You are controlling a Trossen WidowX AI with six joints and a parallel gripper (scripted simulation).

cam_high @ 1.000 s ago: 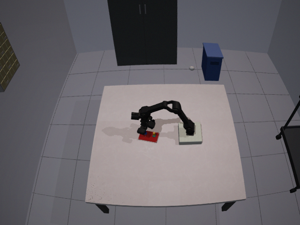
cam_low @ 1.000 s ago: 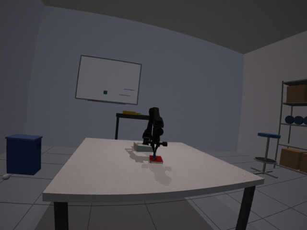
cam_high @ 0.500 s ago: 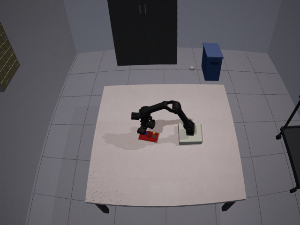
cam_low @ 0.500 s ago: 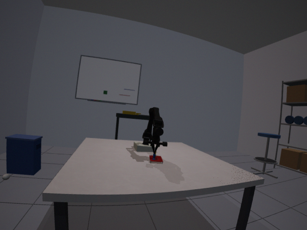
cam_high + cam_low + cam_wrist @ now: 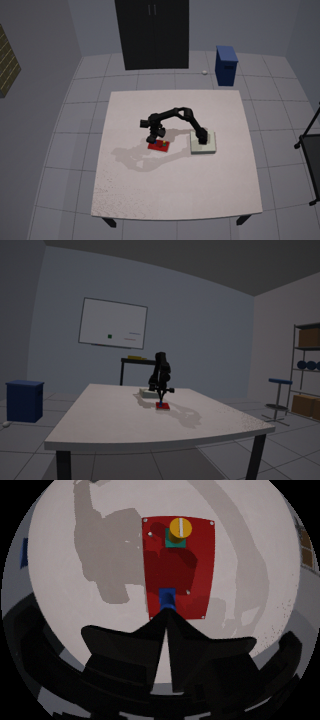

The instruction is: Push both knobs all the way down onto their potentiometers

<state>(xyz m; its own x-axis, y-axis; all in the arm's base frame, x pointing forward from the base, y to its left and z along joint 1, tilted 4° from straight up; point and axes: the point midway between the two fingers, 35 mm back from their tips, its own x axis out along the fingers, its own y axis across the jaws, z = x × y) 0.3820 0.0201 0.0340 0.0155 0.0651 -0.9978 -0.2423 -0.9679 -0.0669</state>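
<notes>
My gripper tip is 2 cm above the blue knob. Round my gripper tip: yellow knob: 8 cm behind, 2 cm to the left, 1 cm below.
</notes>
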